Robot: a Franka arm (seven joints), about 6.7 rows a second.
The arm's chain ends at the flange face. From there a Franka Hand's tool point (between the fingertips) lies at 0.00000 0.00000 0.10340 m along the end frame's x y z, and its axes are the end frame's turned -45 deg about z.
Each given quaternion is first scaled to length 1.
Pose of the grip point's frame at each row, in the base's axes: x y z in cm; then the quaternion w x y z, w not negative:
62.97 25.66 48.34 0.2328 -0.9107 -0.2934 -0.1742
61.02 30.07 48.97 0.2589 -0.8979 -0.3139 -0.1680
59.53 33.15 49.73 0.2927 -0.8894 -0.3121 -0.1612
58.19 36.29 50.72 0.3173 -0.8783 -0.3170 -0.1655
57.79 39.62 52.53 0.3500 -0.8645 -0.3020 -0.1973
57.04 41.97 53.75 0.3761 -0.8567 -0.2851 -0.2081
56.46 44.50 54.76 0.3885 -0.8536 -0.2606 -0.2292
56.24 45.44 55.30 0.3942 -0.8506 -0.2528 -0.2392
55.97 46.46 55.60 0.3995 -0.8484 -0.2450 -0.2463
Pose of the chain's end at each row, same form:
61.10 20.22 56.93 0.2817 -0.9537 0.0774 -0.0719
59.58 24.17 57.34 0.3035 -0.9497 0.0536 -0.0561
58.45 26.73 57.76 0.3321 -0.9411 0.0520 -0.0369
57.26 29.44 58.41 0.3565 -0.9328 0.0432 -0.0315
56.45 32.13 59.53 0.3989 -0.9143 0.0518 -0.0483
55.57 34.08 60.27 0.4271 -0.9006 0.0644 -0.0483
54.51 36.41 60.89 0.4466 -0.8883 0.0859 -0.0631
54.09 37.26 61.24 0.4557 -0.8826 0.0920 -0.0701
53.67 38.20 61.39 0.4633 -0.8775 0.0983 -0.0747

